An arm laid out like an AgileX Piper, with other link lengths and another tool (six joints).
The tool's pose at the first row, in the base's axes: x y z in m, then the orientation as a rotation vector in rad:
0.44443, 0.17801, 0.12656, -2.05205, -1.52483, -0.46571
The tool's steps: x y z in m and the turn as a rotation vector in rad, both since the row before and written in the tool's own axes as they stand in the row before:
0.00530, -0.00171, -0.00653, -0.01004, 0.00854, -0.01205
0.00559, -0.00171, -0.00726, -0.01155, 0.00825, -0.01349
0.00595, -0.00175, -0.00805, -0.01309, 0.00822, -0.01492
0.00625, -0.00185, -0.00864, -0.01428, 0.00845, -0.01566
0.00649, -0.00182, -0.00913, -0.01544, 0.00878, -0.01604
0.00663, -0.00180, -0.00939, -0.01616, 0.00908, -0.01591
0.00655, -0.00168, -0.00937, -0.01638, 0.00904, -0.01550
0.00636, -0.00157, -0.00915, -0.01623, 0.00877, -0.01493
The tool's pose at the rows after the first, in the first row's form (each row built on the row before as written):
0.44466, 0.17851, 0.13512, -2.04699, -1.53363, -0.48708
0.44485, 0.17874, 0.14444, -2.04209, -1.54417, -0.51005
0.44494, 0.17873, 0.15460, -2.03720, -1.55626, -0.53492
0.44480, 0.17856, 0.16542, -2.03233, -1.56896, -0.56139
0.44450, 0.17821, 0.17676, -2.02760, -1.58179, -0.58941
0.44398, 0.17775, 0.18837, -2.02303, -1.59418, -0.61839
0.44328, 0.17716, 0.19989, -2.01864, -1.60600, -0.64746
0.44239, 0.17650, 0.21109, -2.01443, -1.61721, -0.67601

